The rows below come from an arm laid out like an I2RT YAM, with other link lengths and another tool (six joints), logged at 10 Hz.
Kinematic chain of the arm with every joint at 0, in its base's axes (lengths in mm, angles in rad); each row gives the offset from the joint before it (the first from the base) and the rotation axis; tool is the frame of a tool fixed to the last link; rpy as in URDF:
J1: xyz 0 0 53 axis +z
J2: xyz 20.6 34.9 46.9 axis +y
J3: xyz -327.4 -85.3 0 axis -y
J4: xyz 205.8 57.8 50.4 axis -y
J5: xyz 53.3 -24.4 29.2 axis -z
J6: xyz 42.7 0 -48.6 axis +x
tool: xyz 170 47 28 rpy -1.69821 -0.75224 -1.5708
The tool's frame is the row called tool.
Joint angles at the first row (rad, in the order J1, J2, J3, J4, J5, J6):
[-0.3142, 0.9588, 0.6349, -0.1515, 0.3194, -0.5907]
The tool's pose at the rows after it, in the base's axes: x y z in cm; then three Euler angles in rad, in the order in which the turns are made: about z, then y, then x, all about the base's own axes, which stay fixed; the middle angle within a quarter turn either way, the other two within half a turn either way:
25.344 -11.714 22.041 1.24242 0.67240 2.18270
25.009 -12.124 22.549 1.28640 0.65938 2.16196
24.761 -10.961 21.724 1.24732 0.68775 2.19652
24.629 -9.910 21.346 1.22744 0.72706 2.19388
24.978 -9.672 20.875 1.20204 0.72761 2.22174
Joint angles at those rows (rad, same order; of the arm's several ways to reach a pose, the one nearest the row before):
[-0.3589, 0.9573, 0.6871, -0.1994, 0.2684, -0.5385]
[-0.3636, 0.9435, 0.6918, -0.2071, 0.2853, -0.5140]
[-0.3453, 0.9235, 0.6644, -0.2102, 0.2623, -0.5185]
[-0.3084, 0.8943, 0.6275, -0.1842, 0.2639, -0.5307]
[-0.3022, 0.9142, 0.6258, -0.1810, 0.2563, -0.5277]

